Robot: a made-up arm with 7 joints. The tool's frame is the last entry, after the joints. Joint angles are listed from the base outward. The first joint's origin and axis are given. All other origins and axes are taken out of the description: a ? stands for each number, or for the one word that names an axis. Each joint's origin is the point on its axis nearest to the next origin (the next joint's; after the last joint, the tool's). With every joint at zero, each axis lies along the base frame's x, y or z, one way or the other. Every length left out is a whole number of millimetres.
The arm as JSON. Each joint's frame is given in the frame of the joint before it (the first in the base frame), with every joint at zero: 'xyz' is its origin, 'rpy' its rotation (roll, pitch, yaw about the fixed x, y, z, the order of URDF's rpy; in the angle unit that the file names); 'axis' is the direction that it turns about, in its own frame. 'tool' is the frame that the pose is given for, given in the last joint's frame.
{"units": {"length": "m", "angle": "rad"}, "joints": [
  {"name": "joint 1", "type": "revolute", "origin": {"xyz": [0.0, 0.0, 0.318], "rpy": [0.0, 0.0, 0.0]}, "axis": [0.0, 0.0, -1.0]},
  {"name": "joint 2", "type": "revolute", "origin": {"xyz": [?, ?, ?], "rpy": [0.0, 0.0, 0.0]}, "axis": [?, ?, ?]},
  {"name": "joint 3", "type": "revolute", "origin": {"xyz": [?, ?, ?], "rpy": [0.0, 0.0, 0.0]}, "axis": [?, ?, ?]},
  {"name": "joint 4", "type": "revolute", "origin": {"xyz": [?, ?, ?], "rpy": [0.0, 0.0, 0.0]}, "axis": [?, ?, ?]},
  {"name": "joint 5", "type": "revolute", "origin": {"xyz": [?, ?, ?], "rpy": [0.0, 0.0, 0.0]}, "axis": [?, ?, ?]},
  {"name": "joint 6", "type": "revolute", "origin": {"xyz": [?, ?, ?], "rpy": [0.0, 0.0, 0.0]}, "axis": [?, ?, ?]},
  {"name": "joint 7", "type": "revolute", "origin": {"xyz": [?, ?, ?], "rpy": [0.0, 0.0, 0.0]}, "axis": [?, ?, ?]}
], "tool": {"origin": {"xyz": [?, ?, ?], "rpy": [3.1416, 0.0, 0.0]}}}
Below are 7 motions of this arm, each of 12 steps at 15 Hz.
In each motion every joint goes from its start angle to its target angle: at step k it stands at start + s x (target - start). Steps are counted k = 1, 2, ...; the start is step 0. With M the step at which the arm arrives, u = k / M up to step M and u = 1 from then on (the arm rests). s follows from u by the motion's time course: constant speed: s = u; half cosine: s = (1 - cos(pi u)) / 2; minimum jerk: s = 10 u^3 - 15 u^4 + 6 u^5.
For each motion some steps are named. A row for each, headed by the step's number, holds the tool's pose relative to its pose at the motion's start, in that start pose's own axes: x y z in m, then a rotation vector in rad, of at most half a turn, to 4 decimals.
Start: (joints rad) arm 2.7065 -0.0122 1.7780 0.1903 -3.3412 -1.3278 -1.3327
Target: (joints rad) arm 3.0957 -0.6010 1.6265 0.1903 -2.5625 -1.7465 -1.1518
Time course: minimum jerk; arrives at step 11
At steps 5, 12:
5: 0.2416 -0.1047 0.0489 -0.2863 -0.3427 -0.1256
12: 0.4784 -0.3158 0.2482 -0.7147 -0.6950 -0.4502

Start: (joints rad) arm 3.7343 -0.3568 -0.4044 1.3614 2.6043 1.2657 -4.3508
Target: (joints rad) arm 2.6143 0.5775 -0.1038 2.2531 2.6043 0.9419 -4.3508
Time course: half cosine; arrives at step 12
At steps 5, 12:
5: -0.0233 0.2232 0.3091 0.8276 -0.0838 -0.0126
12: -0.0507 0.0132 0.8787 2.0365 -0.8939 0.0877

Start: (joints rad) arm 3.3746 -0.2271 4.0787 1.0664 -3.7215 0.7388 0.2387
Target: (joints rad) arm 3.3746 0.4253 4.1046 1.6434 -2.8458 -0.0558 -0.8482
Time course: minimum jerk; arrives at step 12
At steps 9, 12:
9: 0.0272 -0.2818 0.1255 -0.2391 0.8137 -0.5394
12: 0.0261 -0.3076 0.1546 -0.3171 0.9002 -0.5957

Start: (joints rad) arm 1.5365 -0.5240 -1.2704 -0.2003 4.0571 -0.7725 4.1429
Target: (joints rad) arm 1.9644 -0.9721 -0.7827 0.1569 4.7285 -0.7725 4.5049
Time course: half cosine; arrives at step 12
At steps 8, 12:
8: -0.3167 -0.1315 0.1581 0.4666 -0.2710 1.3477
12: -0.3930 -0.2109 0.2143 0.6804 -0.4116 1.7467

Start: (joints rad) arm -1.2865 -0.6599 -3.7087 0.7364 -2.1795 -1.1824 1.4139
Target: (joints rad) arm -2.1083 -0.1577 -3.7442 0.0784 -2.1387 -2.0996 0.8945
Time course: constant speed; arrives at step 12
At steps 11, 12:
11: -0.0914 0.0999 0.6558 -0.0682 -0.4750 -0.6367
12: -0.1236 0.1347 0.6859 -0.0324 -0.5538 -0.6792

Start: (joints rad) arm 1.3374 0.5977 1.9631 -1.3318 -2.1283 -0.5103 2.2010
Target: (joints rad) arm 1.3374 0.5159 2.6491 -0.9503 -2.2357 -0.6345 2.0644
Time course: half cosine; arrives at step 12
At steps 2, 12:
2: 0.0141 -0.0197 0.0045 -0.0321 -0.0213 0.0217
12: 0.2681 -0.1680 0.1315 -0.3477 -0.3069 0.4416

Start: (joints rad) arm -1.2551 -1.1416 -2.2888 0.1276 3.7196 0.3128 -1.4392
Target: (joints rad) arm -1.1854 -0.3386 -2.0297 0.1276 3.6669 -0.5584 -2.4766
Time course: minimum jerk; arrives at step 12
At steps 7, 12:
7: 0.5013 -0.0458 0.1659 -0.4431 -0.6604 -0.5224
12: 0.7112 -0.0248 0.3611 -0.4756 -1.1729 -0.8459

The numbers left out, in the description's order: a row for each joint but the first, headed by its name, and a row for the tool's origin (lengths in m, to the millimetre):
joint 2: xyz 0.0 -0.008 0.0, axis 0.0 1.0 0.0
joint 3: xyz 0.0 0.0 0.455, axis 0.0 0.0 -1.0
joint 4: xyz 0.0 -0.018 0.0, axis 0.0 1.0 0.0
joint 5: xyz 0.0 0.0 0.442, axis 0.0 0.0 -1.0
joint 6: xyz 0.0 0.0 0.0, axis 0.0 1.0 0.0
joint 7: xyz 0.0 0.0 0.101, axis 0.0 0.0 -1.0
tool: xyz 0.0 0.0 0.0

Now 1 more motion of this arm.
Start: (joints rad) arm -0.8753 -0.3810 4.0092 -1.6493 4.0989 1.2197 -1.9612
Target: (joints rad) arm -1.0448 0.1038 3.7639 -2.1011 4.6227 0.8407 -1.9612
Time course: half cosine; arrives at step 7
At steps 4, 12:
4: 0.2638 0.0591 -0.0098 -0.2669 0.1645 0.7380
12: 0.3920 0.1614 -0.0270 -0.4305 0.1783 1.2490

